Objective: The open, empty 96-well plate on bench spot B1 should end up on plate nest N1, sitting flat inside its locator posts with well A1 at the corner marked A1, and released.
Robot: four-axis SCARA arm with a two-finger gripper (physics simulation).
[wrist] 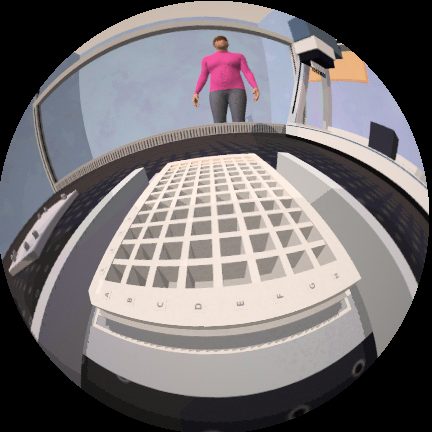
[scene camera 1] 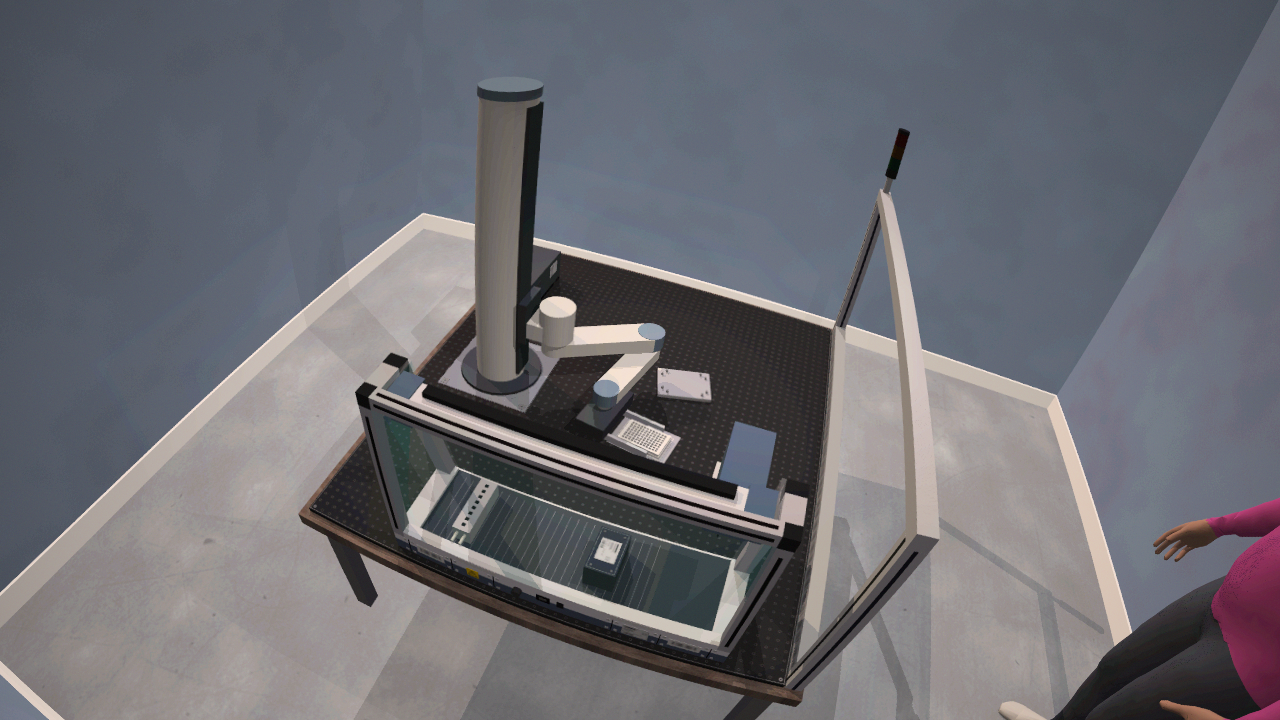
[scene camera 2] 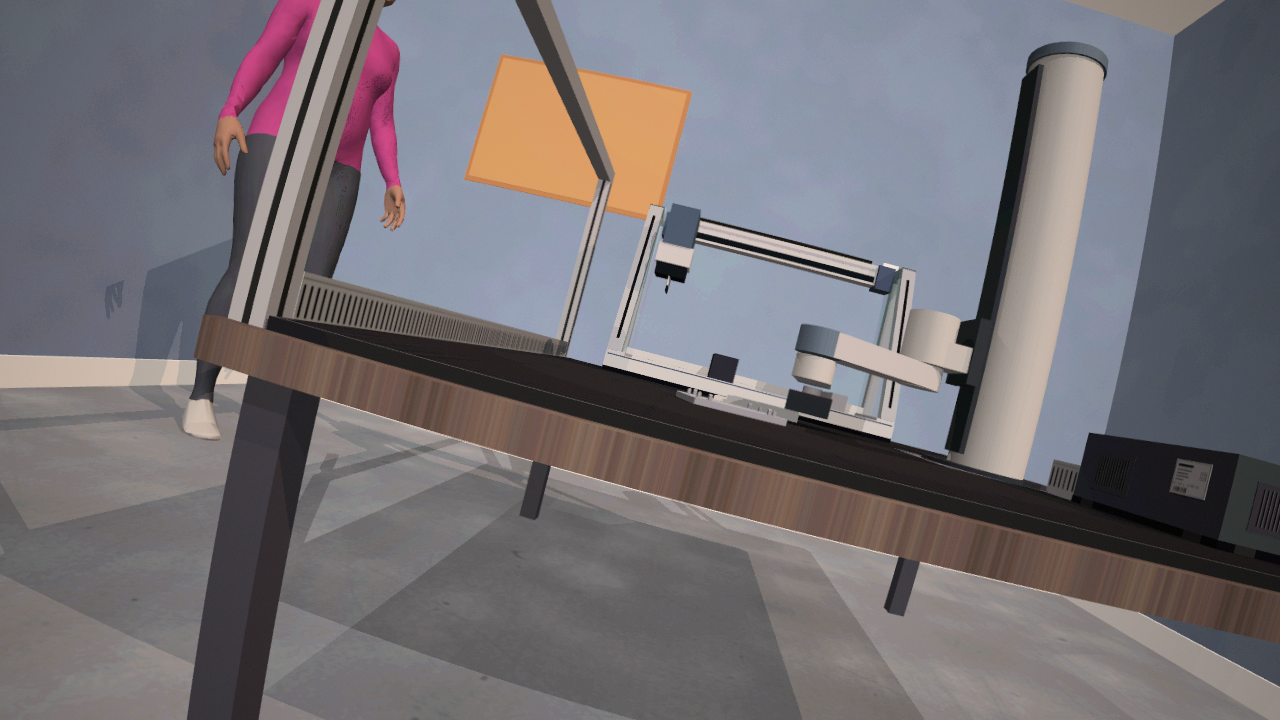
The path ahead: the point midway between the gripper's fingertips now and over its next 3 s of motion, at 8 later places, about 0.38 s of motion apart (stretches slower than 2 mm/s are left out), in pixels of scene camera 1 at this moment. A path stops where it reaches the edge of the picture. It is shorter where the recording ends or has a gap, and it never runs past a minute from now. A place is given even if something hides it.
My gripper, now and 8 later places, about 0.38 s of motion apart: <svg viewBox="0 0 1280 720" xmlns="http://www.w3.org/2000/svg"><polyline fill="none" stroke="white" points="655,441 657,430 664,415 674,401 683,388 693,376 698,368 698,366 699,365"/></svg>
